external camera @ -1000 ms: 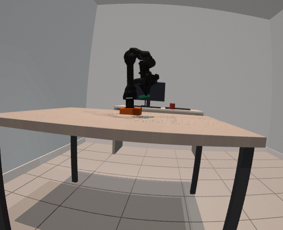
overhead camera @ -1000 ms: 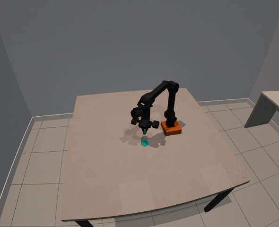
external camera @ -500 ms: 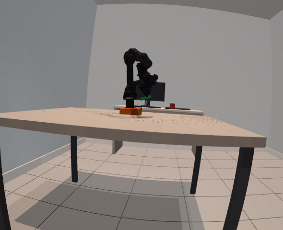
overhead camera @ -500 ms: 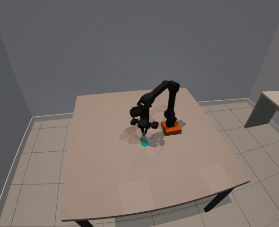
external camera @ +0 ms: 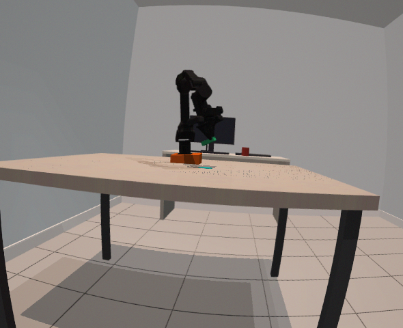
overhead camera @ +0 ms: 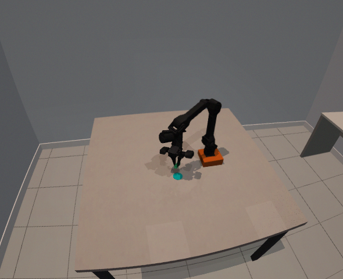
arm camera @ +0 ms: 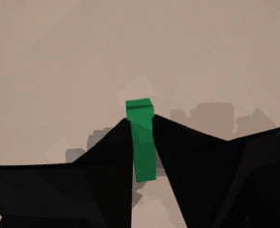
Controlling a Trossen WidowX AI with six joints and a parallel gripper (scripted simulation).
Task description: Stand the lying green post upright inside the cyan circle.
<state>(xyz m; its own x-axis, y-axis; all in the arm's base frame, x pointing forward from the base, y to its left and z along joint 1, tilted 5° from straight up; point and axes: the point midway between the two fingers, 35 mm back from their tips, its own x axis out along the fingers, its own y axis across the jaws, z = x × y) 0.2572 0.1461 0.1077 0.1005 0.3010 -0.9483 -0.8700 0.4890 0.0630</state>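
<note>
Right now the cyan circle is 2 cm behind my gripper tip, 2 cm to the right of it and 12 cm below it. From my gripper tip the other things lie so: green post 1 cm behind, 2 cm to the right, 1 cm below.
</note>
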